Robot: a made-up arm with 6 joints.
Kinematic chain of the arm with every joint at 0, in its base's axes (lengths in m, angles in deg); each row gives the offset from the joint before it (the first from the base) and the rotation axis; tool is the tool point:
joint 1: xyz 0 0 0.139 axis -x
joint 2: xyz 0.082 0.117 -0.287 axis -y
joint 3: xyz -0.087 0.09 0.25 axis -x
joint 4: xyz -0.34 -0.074 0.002 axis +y
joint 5: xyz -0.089 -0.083 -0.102 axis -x
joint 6: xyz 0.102 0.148 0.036 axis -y
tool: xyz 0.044 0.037 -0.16
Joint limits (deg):
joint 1: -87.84..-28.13
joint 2: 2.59..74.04
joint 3: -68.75..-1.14
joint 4: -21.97..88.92
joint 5: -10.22..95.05
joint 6: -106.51..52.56
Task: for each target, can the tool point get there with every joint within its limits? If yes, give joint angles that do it. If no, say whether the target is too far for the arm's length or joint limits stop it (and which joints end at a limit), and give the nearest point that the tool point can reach.
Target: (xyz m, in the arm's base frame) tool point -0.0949 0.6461 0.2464
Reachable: yes | joints -71.37 44.91 -42.19 -5.26 54.36 3.63
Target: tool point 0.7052 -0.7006 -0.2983
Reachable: no: joint limits stop it (at a limit: joint 1, joint 2, joint 3, joint 4, joint 5) | nearest point -0.0069 0.1772 -0.3429 | short by 1.131 m
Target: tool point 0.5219 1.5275 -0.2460
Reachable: no: too far | nearest point 0.0038 0.9298 -0.0953 | short by 0.805 m
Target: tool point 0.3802 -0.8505 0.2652
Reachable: no: joint limits stop it (at a limit: joint 1, joint 2, joint 3, joint 4, joint 5, joint 6) | nearest point -0.1667 0.0379 0.3777 | short by 1.049 m
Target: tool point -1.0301 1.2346 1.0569
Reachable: no: too far | nearest point -0.4552 0.7403 0.4612 | short by 0.964 m
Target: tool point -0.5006 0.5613 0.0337
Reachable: yes | joints -38.80 23.69 -51.24 54.00 17.30 10.06
